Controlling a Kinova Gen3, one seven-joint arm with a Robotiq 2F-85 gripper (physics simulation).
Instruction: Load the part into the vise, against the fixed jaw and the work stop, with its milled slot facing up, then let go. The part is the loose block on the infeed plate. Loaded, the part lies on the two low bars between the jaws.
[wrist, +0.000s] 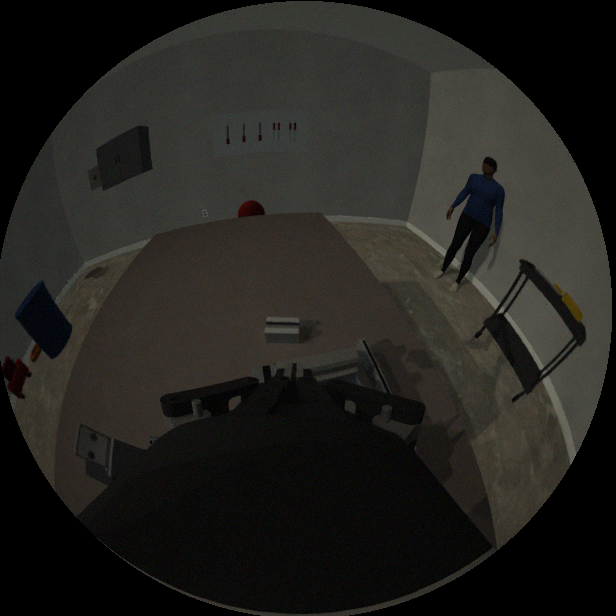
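The part (282, 329) is a small light grey block with a slot along its top. It lies on the brown table (201, 287), ahead of my gripper and apart from it. My gripper (285, 373) is shut and empty, its two fingertips together at the lower middle of the wrist view. Just behind and right of the fingertips, pale grey vise pieces (339, 363) show, mostly hidden by the gripper body. The infeed plate under the part is not distinct in the dim light.
A grey bracket with two holes (93, 446) sits at the table's lower left. A red round thing (251, 209) shows at the table's far edge. A person in blue (476, 215) stands at the right wall, near a black cart (537, 333). A blue bin (43, 318) stands on the floor at left.
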